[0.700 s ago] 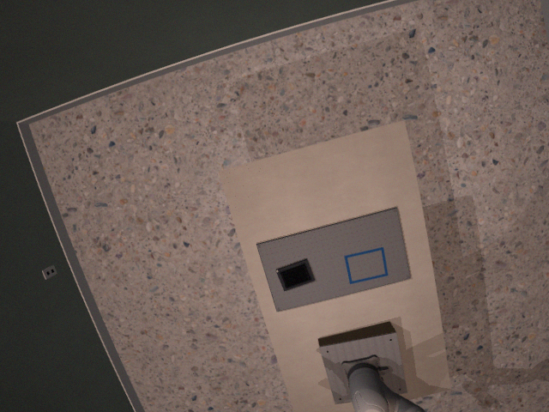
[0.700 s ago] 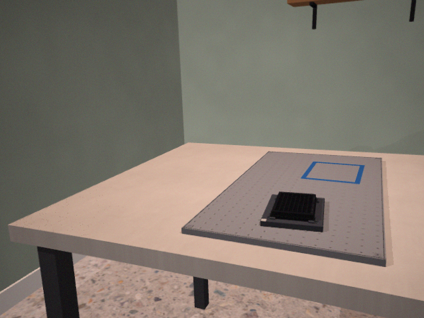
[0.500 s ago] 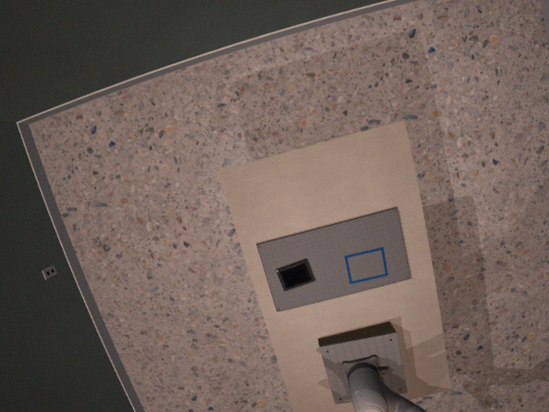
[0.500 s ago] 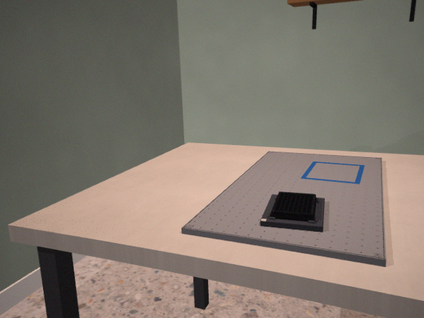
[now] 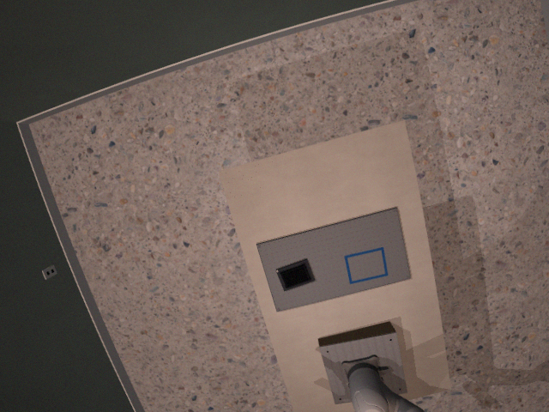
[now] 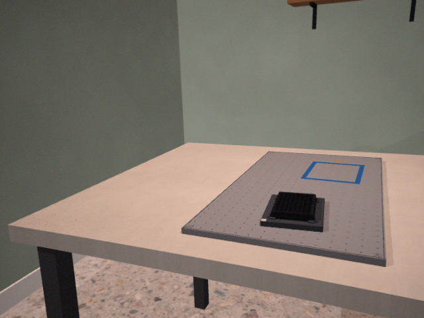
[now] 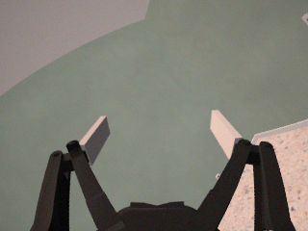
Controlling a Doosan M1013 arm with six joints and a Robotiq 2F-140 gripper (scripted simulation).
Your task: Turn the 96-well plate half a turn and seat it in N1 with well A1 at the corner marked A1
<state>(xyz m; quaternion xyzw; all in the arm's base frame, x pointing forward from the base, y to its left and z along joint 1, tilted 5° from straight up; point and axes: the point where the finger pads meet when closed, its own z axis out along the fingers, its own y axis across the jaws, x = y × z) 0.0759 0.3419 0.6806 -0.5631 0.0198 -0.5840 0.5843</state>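
My gripper is now 540 mm short of the black 96-well plate, 220 mm to the left of it and 700 mm above it. The rest, counted from my hand: small white A1 mark (590 mm ahead, 140 mm to the right, 710 mm below); then plate nest N1 (540 mm ahead, 220 mm to the right, 710 mm below).
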